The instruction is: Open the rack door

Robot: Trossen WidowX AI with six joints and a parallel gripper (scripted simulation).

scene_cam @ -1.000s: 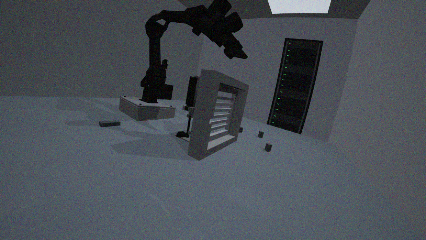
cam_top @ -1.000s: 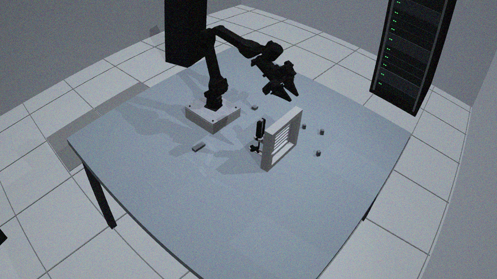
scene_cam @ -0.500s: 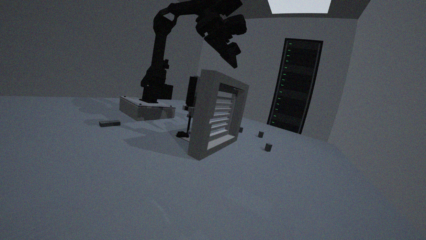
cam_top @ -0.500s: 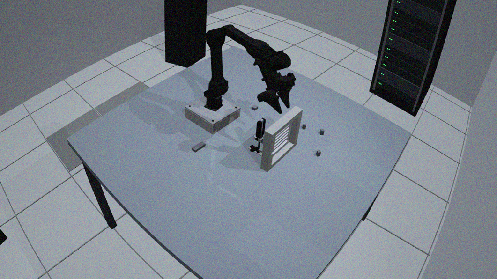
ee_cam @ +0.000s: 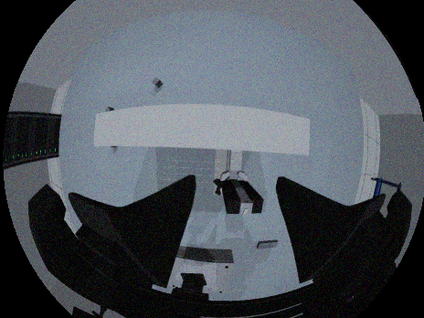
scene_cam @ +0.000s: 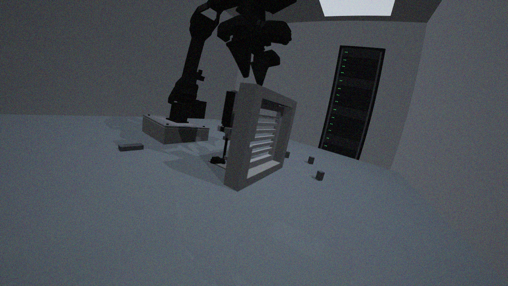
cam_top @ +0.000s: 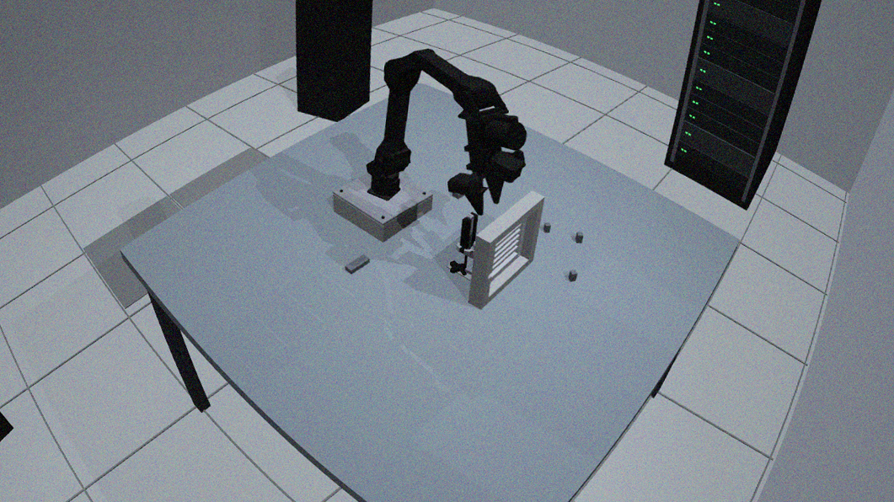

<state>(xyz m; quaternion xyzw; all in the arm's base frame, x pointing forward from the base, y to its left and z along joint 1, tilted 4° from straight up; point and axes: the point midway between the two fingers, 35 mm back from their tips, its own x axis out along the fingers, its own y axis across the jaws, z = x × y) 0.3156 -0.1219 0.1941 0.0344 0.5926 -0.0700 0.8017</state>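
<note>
Now: the upright handle 100 mm below my gripper tip, 40 mm behind it and 10 mm to the right of it. Round my gripper tip: flat grey block 270 mm behind, 200 mm below, 100 mm to the right.
</note>
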